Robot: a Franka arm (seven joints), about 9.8 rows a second.
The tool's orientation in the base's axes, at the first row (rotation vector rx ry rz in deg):
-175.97, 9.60, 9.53
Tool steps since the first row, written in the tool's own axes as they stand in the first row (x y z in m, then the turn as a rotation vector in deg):
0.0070, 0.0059, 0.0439, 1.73, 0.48, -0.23
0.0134, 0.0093, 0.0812, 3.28, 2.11, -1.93
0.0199, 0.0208, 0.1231, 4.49, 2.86, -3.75
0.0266, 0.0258, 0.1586, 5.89, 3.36, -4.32
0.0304, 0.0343, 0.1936, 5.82, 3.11, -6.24
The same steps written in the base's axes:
0.0017, -0.0037, -0.0447, 1.68, -0.67, 0.01
0.0037, -0.0052, -0.0826, 3.21, -2.57, 1.43
0.0045, -0.0145, -0.1255, 4.51, -3.56, 3.07
0.0069, -0.0178, -0.1618, 5.90, -4.24, 3.45
0.0060, -0.0243, -0.1974, 6.05, -4.11, 5.37

